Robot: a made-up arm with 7 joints.
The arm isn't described. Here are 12 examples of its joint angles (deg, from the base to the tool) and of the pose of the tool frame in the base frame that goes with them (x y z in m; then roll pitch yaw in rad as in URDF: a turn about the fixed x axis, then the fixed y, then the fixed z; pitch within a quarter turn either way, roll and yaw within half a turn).
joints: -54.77 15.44 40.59 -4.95 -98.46 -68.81 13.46
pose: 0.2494 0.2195 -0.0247 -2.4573 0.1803 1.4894
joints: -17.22 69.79 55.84 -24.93 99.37 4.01 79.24
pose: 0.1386 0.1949 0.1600 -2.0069 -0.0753 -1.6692
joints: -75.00 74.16 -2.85 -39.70 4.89 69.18 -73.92
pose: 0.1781 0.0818 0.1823 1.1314 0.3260 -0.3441
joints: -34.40 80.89 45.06 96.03 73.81 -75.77 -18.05
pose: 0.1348 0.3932 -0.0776 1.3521 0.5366 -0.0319
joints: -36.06 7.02 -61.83 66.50 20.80 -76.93 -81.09
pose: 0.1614 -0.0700 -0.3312 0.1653 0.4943 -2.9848
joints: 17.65 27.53 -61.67 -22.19 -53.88 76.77 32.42
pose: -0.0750 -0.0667 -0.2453 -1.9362 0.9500 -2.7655
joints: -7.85 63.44 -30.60 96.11 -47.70 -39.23 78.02
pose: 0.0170 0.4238 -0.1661 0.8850 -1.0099 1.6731
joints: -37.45 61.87 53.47 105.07 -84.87 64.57 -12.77
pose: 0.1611 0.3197 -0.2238 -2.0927 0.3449 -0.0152
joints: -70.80 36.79 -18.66 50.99 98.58 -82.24 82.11
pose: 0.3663 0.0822 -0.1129 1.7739 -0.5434 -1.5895
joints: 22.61 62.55 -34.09 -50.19 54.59 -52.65 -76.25
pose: 0.0141 0.0095 -0.1401 0.5254 1.0467 -2.8347
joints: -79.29 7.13 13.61 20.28 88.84 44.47 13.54
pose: 0.3732 0.0458 0.0680 0.8846 -0.6763 0.9876
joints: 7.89 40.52 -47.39 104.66 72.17 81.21 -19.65
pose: -0.0915 0.3444 -0.2006 -2.2965 -0.5896 1.1217
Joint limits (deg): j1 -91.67..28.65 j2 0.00..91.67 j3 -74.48..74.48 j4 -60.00..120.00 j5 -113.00..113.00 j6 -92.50..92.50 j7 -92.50..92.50
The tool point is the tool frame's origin. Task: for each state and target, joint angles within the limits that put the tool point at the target. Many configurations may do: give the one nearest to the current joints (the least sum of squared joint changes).
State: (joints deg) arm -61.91 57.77 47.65 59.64 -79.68 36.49 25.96
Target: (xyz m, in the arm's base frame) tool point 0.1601 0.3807 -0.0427
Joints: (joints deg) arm -28.15 51.31 74.48 31.41 -86.95 48.12 25.96
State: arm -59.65 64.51 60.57 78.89 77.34 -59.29 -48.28
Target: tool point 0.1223 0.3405 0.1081
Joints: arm -46.24 76.23 74.48 46.16 55.14 -92.50 -48.28
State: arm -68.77 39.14 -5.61 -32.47 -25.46 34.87 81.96
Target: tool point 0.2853 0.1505 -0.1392
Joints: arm -24.39 46.86 -3.84 -5.40 -23.25 44.26 81.96
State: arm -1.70 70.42 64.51 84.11 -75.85 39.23 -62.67
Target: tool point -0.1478 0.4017 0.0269
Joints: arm 28.65 91.67 25.50 112.49 -64.07 50.60 -62.67
